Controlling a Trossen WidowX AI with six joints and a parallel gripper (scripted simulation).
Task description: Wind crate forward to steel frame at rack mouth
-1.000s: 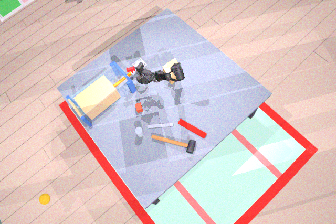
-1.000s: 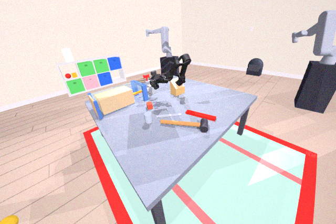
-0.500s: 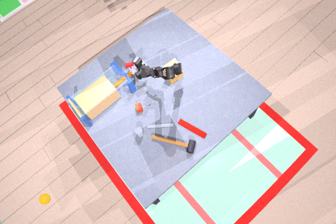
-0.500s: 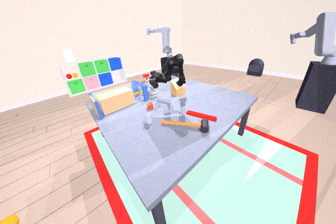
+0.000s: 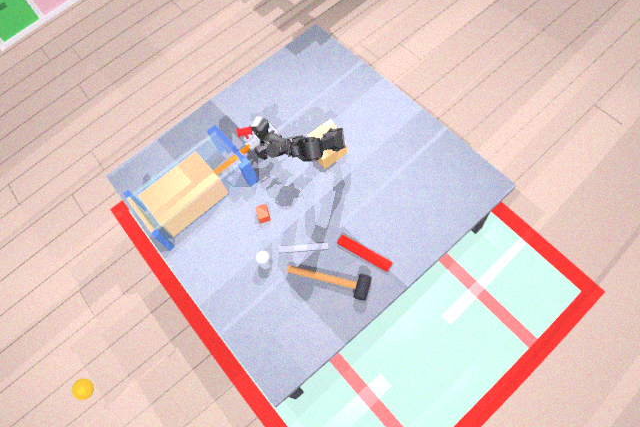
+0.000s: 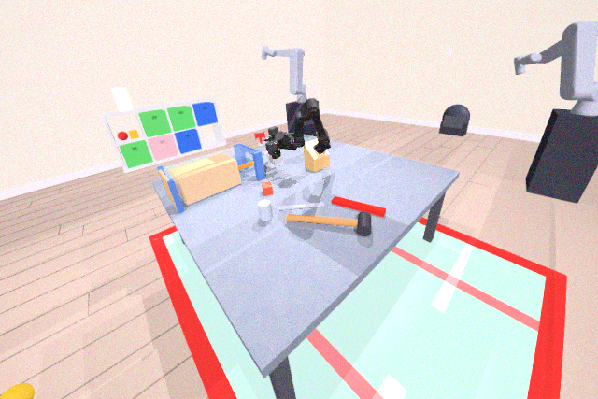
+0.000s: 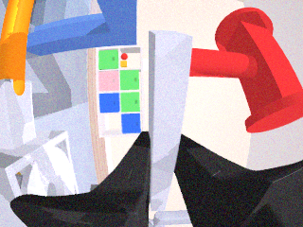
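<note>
My gripper tip is now 40 mm below the red knob, 40 mm short of it and 30 mm to the right of it. Also, from my gripper tip: white bar: 480 mm to the left, 200 mm ahead, 170 mm below; white crank handle: 10 mm to the left, 10 mm ahead, 10 mm above; white winch: 140 mm below, 70 mm behind, 10 mm to the right.
</note>
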